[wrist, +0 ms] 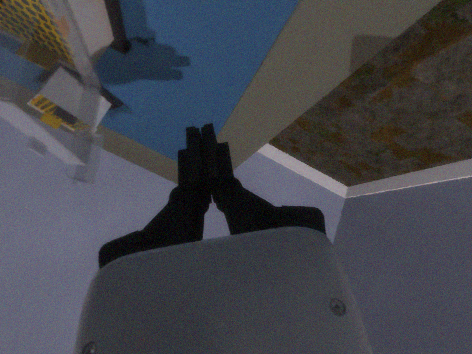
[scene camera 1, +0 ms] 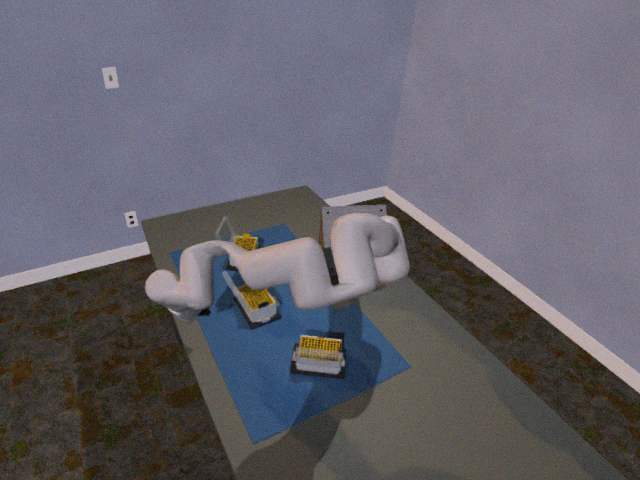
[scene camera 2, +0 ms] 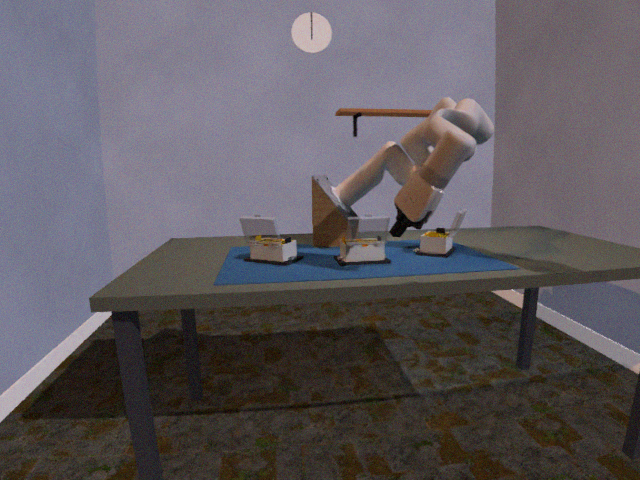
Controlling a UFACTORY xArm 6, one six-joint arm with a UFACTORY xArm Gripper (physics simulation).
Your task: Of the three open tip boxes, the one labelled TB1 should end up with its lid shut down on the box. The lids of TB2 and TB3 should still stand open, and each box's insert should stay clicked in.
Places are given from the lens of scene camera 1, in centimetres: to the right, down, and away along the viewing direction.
blue mat (scene camera 1: 255, 363): -19, 36, 110
tip box (scene camera 1: 255, 318): -20, 25, 121
tip box (scene camera 1: 296, 368): -7, 37, 108
